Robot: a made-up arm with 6 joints.
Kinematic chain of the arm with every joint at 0, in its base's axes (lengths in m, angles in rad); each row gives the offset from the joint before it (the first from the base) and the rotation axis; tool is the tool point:
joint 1: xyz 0 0 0.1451 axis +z
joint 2: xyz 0 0 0 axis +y
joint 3: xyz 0 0 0.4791 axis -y
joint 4: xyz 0 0 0 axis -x
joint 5: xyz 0.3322 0 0 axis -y
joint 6: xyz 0 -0.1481 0 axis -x
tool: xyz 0 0 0
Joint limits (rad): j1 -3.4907..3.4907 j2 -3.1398..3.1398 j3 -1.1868..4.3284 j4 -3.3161..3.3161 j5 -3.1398..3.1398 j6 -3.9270..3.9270
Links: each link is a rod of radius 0.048 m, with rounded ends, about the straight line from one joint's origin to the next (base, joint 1, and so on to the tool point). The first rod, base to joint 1, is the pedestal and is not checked.
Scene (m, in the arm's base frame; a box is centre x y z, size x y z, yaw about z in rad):
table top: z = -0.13
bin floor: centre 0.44 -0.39 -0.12 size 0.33 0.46 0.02 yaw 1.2
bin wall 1: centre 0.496 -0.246 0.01 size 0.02 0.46 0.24 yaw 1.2
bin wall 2: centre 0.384 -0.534 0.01 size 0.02 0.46 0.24 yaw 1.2
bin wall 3: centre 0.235 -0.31 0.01 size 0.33 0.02 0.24 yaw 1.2
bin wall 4: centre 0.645 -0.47 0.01 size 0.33 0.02 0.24 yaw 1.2
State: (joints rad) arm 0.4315 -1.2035 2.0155 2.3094 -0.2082 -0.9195
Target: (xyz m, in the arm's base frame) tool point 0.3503 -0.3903 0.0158
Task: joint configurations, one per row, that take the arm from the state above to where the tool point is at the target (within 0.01 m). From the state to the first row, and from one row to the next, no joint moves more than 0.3 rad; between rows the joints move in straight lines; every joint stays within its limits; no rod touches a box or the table.
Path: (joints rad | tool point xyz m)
1: 0.7049 -1.1250 2.1488 2.2258 -0.2082 -0.9195 | -0.6267 -0.4147 0.1915
2: 0.9783 -1.0466 2.2820 2.1422 -0.2082 -0.9195 | -0.4674 -0.5509 0.2007
3: 1.2517 -0.9681 2.4153 2.0586 -0.2082 -0.9195 | -0.2811 -0.6295 0.2101
4: 1.5252 -0.8896 2.5486 1.9750 -0.2082 -0.9195 | -0.0878 -0.6467 0.2195
5: 1.7986 -0.8112 2.6819 1.8914 -0.2082 -0.9195 | 0.0925 -0.6057 0.2287
6: 2.0720 -0.7327 2.8151 1.8078 -0.2082 -0.9195 | 0.2428 -0.5155 0.2377
7: 2.3454 -0.6543 2.9484 1.7242 -0.2082 -0.9195 | 0.3503 -0.3903 0.2464
8: 2.3449 -0.8738 2.9388 1.7225 -0.2082 -0.9195 | 0.3591 -0.3993 0.1314
9: 2.3445 -1.0934 2.9292 1.7209 -0.2082 -0.9195 | 0.3503 -0.3903 0.0158

